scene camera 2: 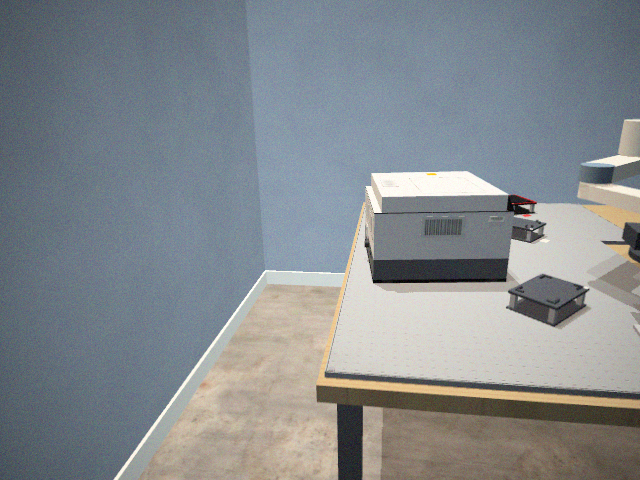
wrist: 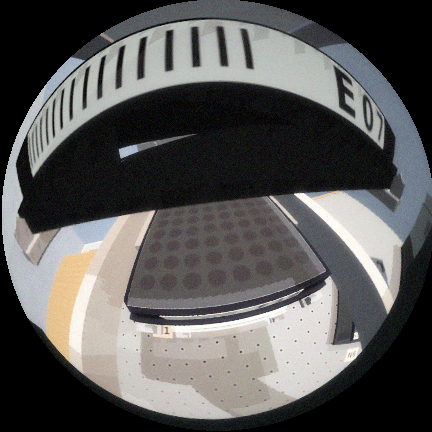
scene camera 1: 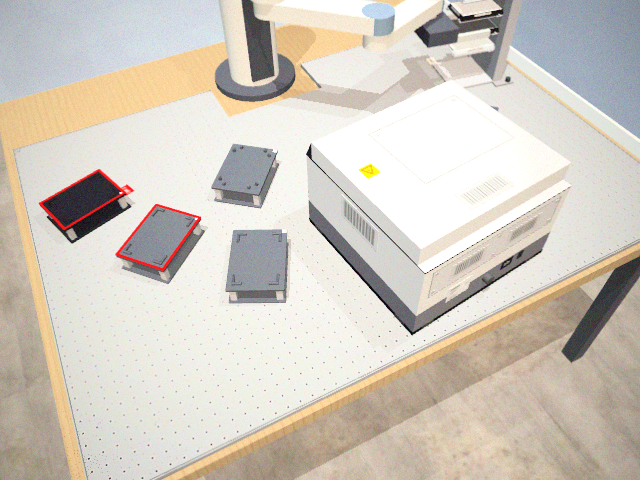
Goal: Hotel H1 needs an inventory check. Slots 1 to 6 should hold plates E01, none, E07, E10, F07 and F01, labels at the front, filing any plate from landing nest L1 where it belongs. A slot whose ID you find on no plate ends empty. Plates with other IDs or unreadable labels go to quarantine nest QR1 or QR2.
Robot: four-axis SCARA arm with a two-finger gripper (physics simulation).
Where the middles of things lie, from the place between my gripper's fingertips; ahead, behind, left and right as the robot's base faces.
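Labels:
Counting from my hand, I find the pegged nest (scene camera 1: 244,167) 790 mm to the right, 130 mm ahead and 120 mm below. The white instrument (scene camera 1: 408,282) is 480 mm ahead of my hand, 500 mm to the right of it and 60 mm below it. Then there is the nest L1 (scene camera 1: 258,257), 870 mm to the right of my hand, 400 mm ahead of it and 120 mm below it; going by their middles, it is the farthest from my hand of the things named here. As for the nest N6 (scene camera 2: 537,290), my hand is 180 mm to the left of it, 210 mm short of it and 120 mm above it. Going by their middles, of the things named here the nest N6 is the nearest to my hand.

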